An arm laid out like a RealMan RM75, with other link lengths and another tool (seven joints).
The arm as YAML. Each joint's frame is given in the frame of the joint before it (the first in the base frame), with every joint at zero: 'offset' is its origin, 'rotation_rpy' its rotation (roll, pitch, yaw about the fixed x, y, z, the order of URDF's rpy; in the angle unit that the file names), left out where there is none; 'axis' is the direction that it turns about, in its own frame. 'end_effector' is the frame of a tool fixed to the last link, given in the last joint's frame.
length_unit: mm
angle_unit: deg
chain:
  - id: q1
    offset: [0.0, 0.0, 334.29]
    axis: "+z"
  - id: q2
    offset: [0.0, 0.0, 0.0]
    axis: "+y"
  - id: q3
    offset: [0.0, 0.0, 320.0]
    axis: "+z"
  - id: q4
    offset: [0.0, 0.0, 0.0]
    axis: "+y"
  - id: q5
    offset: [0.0, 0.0, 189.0]
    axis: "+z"
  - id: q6
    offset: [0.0, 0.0, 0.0]
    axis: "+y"
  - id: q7
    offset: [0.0, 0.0, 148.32]
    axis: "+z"
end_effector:
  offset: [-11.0, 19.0, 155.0]
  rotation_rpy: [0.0, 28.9, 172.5]
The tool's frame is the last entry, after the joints.
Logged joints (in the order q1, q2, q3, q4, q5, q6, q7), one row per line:
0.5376, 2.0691, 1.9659, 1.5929, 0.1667, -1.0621, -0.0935
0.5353, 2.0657, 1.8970, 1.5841, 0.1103, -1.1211, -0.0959
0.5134, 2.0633, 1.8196, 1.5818, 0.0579, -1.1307, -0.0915
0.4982, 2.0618, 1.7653, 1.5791, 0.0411, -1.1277, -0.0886
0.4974, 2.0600, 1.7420, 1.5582, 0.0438, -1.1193, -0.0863
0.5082, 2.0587, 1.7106, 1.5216, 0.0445, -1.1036, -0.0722
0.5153, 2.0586, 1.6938, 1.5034, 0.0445, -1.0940, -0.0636
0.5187, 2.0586, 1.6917, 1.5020, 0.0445, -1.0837, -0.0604
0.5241, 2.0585, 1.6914, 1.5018, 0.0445, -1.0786, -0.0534
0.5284, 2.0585, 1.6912, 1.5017, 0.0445, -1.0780, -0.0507
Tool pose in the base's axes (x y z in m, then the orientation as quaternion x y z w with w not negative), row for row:
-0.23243, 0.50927, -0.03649, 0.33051, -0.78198, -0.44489, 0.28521
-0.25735, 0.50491, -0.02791, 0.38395, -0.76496, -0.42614, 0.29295
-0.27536, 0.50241, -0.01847, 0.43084, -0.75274, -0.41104, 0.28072
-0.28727, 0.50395, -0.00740, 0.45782, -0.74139, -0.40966, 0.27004
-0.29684, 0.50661, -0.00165, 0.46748, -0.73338, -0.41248, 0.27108
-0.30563, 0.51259, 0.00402, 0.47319, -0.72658, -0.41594, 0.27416
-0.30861, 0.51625, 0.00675, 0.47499, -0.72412, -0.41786, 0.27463
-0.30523, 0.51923, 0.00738, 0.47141, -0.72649, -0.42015, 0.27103
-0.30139, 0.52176, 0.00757, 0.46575, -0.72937, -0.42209, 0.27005
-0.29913, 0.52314, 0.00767, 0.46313, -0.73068, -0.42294, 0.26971
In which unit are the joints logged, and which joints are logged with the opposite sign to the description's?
The joints are logged in radians. Opposite sign: q1, q2.
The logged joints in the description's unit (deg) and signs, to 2 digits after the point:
-30.80, -118.55, 112.64, 91.27, 9.55, -60.85, -5.36
-30.67, -118.36, 108.69, 90.76, 6.32, -64.23, -5.49
-29.42, -118.22, 104.26, 90.63, 3.32, -64.78, -5.24
-28.54, -118.13, 101.14, 90.48, 2.35, -64.61, -5.08
-28.50, -118.03, 99.81, 89.28, 2.51, -64.13, -4.94
-29.12, -117.95, 98.01, 87.18, 2.55, -63.23, -4.14
-29.52, -117.95, 97.05, 86.14, 2.55, -62.68, -3.64
-29.72, -117.95, 96.93, 86.06, 2.55, -62.09, -3.46
-30.03, -117.94, 96.91, 86.05, 2.55, -61.80, -3.06
-30.28, -117.94, 96.90, 86.04, 2.55, -61.76, -2.90

